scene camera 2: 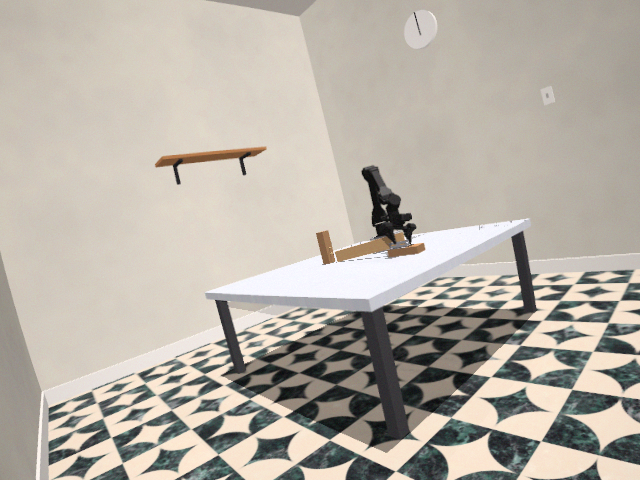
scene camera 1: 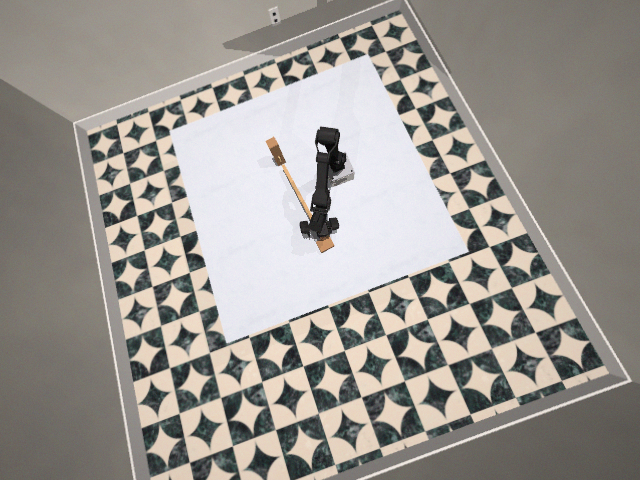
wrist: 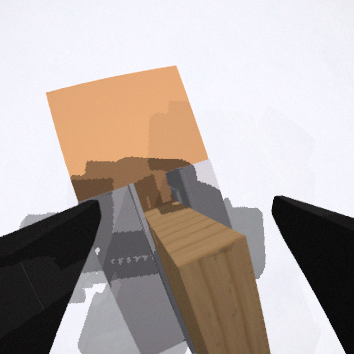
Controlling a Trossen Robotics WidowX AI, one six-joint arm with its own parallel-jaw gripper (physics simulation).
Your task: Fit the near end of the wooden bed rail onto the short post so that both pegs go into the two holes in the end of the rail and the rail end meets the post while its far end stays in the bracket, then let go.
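Places are measured from the arm's base along level axes (x ahead, y left, z up), in metres.
Where they show: gripper, fingertip midpoint: point(scene camera 2: 403, 244) point(wrist: 187, 206); arm's base, origin of the base link: point(scene camera 2: 383, 234) point(scene camera 1: 337, 165).
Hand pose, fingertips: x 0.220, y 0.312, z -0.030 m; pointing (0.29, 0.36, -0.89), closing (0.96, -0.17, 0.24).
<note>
Each offset is from my fingertips to the top centre of the thing. "spot": to the spot under its first point. Level surfaces: height alone.
The wooden rail point(scene camera 1: 295, 189) point(scene camera 2: 361, 250) point(wrist: 222, 295) slants between the short post and the bracket block. The upright post @[spot: 0.052 m up, 0.051 m ahead, 0.476 m right] point(scene camera 1: 278, 154) point(scene camera 2: 324, 246) has small pegs on its rail side in scene camera 2; a narrow gap shows between post and rail end. The rail's other end is at the orange-brown bracket block @[0.014 m down, 0.012 m back, 0.000 m left] point(scene camera 1: 325, 245) point(scene camera 2: 410, 251) point(wrist: 120, 115), raised and tilted up beside a grey bracket plate @[spot: 0.012 m down, 0.026 m back, 0.062 m right] point(wrist: 157, 320); its seating is unclear. My gripper point(scene camera 1: 320, 231) point(scene camera 2: 402, 242) point(wrist: 187, 206) is open at this bracket end, its fingers on either side of the rail, holding nothing. The rail's holes are hidden.
The white table @[0.050 m down] point(scene camera 1: 258, 273) point(scene camera 2: 289, 284) carries the parts. The arm's base point(scene camera 1: 343, 176) stands to the right of the rail in scene camera 1. A wooden shelf point(scene camera 2: 211, 155) and a clock point(scene camera 2: 420, 29) are on the walls, away from the table.
</note>
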